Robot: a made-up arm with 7 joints.
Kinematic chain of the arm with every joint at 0, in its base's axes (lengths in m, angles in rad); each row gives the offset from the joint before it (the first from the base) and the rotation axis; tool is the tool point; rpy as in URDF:
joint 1: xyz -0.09 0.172 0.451 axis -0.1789 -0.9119 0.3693
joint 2: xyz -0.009 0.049 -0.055 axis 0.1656 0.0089 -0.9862
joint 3: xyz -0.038 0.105 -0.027 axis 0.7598 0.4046 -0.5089
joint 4: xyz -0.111 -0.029 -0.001 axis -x
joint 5: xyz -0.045 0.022 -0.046 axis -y
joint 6: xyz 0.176 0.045 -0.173 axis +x
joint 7: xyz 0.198 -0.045 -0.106 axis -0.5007 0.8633 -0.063
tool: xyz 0.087 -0.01 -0.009 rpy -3.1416 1.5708 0
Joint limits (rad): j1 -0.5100..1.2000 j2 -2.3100..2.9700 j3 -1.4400..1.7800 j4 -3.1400..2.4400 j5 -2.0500..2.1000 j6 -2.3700..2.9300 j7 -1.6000..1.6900
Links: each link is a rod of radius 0.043 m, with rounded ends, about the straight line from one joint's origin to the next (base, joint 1, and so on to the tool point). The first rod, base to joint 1, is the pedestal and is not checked.
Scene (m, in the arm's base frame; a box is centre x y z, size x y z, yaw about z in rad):
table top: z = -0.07
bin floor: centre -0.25 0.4 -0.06 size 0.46 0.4 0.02 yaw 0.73
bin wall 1: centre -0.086 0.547 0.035 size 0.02 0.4 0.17 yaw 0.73
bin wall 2: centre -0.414 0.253 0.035 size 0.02 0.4 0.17 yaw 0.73
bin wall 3: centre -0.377 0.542 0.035 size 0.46 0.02 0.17 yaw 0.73
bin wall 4: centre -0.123 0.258 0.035 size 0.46 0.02 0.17 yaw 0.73
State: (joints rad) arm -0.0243 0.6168 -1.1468 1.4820 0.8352 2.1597 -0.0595
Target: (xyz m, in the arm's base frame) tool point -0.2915 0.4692 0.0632
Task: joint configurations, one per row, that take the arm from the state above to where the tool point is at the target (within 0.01 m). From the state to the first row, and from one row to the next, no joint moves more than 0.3 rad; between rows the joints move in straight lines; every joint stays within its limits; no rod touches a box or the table.
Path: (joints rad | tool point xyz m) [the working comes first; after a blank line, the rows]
Joints at the target: -0.5100 0.0474 -1.4400 1.3638 1.3880 2.6235 0.0164
Straight joint move there: touches bin wall 1, bin wall 4.

1: -0.1214 0.3422 -1.1302 1.5906 0.7658 2.1671 0.1086 | 0.2014 0.3616 0.1673
2: -0.2186 0.0677 -1.1136 1.6992 0.6964 2.1745 0.2768 | 0.1714 0.3892 0.1712
3: -0.3157 -0.2069 -1.0969 1.8078 0.6269 2.1819 0.4449 | 0.1438 0.4229 0.1890
4: -0.4129 -0.4814 -1.0803 1.9164 0.5575 2.1893 0.6130 | 0.1165 0.4617 0.2210
5: -0.5100 -0.7560 -1.0637 2.0250 0.4881 2.1967 0.7812 | 0.0877 0.5015 0.2686
6: -0.5100 -1.0502 -1.1891 1.9500 0.5155 2.4412 0.9233 | -0.0448 0.5496 0.2729
7: -0.5100 -1.3445 -1.3146 1.8750 0.5428 2.6856 1.0655 | -0.1805 0.5369 0.2759
8: -0.5100 -1.6388 -1.4400 1.8000 0.5702 2.9300 1.2076 | -0.2915 0.4692 0.2726
9: -0.5100 -1.3577 -1.4400 1.7273 0.7065 2.8789 1.0091 | -0.2612 0.4719 0.2068
10: -0.5100 -1.0767 -1.4400 1.6546 0.8428 2.8278 0.8105 | -0.2451 0.4604 0.1511
11: -0.5100 -0.7957 -1.4400 1.5819 0.9791 2.7768 0.6120 | -0.2454 0.4454 0.1085
12: -0.5100 -0.5147 -1.4400 1.5092 1.1154 2.7257 0.4135 | -0.2587 0.4376 0.0804
13: -0.5100 -0.2336 -1.4400 1.4365 1.2517 2.6746 0.2149 | -0.2774 0.4445 0.0661
14: -0.5100 0.0474 -1.4400 1.3638 1.3880 2.6235 0.0164 | -0.2915 0.4692 0.0632

